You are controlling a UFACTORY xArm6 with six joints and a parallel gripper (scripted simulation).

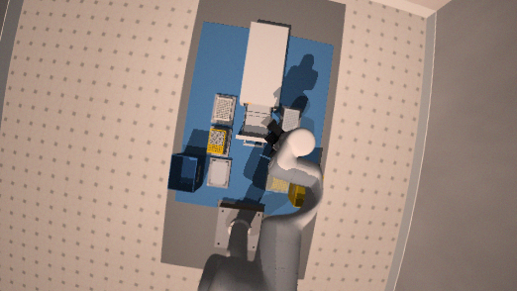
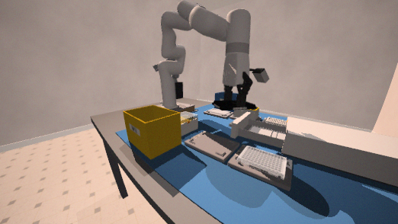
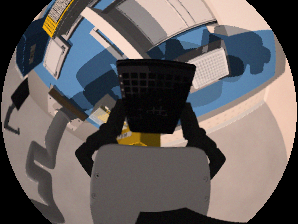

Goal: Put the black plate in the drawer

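Right now the drawer is 130 mm ahead of my hand, 110 mm to the left of it and 140 mm below it. Round my hand: cooler CD (270 mm ahead, 90 mm to the left, 130 mm below); then black plate (10 mm below); then yellow bin (250 mm behind, 160 mm to the right, 120 mm below).
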